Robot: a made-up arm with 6 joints.
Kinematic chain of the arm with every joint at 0, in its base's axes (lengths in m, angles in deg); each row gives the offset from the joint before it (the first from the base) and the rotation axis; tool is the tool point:
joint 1: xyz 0 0 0.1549 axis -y
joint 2: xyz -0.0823 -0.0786 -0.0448 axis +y
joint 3: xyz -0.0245 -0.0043 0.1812 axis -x
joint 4: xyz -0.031 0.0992 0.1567 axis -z
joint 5: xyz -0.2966 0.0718 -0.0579 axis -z
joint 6: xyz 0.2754 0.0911 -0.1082 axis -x
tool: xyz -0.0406 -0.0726 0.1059
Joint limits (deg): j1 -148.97..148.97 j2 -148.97..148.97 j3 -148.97..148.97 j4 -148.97..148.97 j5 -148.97..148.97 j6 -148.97..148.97
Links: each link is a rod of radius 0.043 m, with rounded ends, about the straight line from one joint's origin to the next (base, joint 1, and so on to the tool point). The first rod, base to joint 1, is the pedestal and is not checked.
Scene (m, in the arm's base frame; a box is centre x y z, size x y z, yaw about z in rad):
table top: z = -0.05
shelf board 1: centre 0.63 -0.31 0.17 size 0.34 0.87 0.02 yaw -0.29
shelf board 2: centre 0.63 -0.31 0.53 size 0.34 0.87 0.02 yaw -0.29
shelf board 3: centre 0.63 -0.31 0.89 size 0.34 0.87 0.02 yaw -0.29
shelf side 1: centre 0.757 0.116 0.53 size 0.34 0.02 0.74 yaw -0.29
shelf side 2: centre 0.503 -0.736 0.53 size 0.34 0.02 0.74 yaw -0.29
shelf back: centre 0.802 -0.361 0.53 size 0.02 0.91 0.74 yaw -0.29
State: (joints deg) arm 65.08 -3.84 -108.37 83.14 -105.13 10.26
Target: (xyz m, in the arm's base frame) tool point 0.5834 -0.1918 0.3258
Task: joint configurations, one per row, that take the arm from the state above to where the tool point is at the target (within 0.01 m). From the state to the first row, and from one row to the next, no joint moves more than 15 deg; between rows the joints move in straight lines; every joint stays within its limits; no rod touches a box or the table.
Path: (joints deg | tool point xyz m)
1: 51.33 11.03 -97.71 95.80 -96.41 4.21 | -0.1776 -0.2393 0.6862
2: 37.58 25.91 -87.04 108.45 -87.69 -1.84 | 0.1907 -0.1620 0.6009
3: 23.84 40.78 -76.38 121.11 -78.97 -7.89 | 0.3692 -0.1279 0.3258
4: 21.00 46.40 -80.82 115.82 -89.14 -0.45 | 0.4490 -0.1385 0.3271
5: 18.16 52.03 -85.25 110.53 -99.31 6.99 | 0.5215 -0.1591 0.3272
6: 15.33 57.65 -89.69 105.24 -109.47 14.43 | 0.5834 -0.1918 0.3259

